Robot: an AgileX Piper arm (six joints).
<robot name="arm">
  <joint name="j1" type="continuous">
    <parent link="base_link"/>
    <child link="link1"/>
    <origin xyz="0 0 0.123" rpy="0 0 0"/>
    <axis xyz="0 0 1"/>
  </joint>
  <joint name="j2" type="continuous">
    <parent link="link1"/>
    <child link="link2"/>
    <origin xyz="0 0 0" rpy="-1.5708 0 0"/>
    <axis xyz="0 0 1"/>
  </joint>
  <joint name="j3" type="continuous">
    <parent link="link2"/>
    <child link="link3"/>
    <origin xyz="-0.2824 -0.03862 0" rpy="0 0 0"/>
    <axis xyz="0 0 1"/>
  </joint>
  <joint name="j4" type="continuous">
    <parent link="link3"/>
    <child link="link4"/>
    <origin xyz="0.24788 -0.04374 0" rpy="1.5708 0 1.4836"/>
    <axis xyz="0 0 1"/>
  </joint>
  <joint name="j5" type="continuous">
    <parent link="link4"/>
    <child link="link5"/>
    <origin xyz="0 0 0" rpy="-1.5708 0 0"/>
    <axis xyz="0 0 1"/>
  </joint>
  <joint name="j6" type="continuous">
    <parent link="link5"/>
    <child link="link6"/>
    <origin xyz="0 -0.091 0" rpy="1.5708 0 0"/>
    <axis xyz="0 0 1"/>
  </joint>
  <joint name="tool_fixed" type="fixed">
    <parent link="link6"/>
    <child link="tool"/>
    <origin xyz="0 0 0" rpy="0 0 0"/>
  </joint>
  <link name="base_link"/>
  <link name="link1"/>
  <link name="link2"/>
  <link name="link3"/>
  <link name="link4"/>
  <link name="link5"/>
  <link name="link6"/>
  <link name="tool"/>
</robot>
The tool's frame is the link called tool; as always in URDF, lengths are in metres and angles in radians. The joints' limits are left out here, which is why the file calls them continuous.
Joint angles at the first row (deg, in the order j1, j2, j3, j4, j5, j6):
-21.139 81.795 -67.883 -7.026 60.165 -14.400
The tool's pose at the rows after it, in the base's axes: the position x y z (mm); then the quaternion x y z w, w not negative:
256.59 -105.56 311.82 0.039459 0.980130 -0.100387 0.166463
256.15 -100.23 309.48 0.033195 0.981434 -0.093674 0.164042
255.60 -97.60 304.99 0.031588 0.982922 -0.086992 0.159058
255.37 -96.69 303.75 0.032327 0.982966 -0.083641 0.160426
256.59 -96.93 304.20 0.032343 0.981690 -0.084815 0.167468
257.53 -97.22 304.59 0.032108 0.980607 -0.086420 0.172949
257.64 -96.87 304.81 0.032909 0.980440 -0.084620 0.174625
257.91 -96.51 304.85 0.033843 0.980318 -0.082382 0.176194
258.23 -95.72 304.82 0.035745 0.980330 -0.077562 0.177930
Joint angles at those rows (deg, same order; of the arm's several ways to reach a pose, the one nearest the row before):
-20.799 80.616 -67.882 -5.487 60.445 -14.400
-19.941 80.321 -67.151 -4.966 60.554 -14.437
-19.614 80.322 -66.244 -4.446 60.448 -14.438
-19.577 80.225 -65.874 -4.022 60.140 -14.437
-19.578 80.226 -65.874 -3.918 59.314 -14.439
-19.577 80.226 -65.874 -3.918 58.648 -14.437
-19.577 80.185 -65.873 -3.648 58.564 -14.438
-19.578 80.184 -65.874 -3.331 58.469 -14.439
-19.577 80.185 -65.875 -2.706 58.443 -14.438

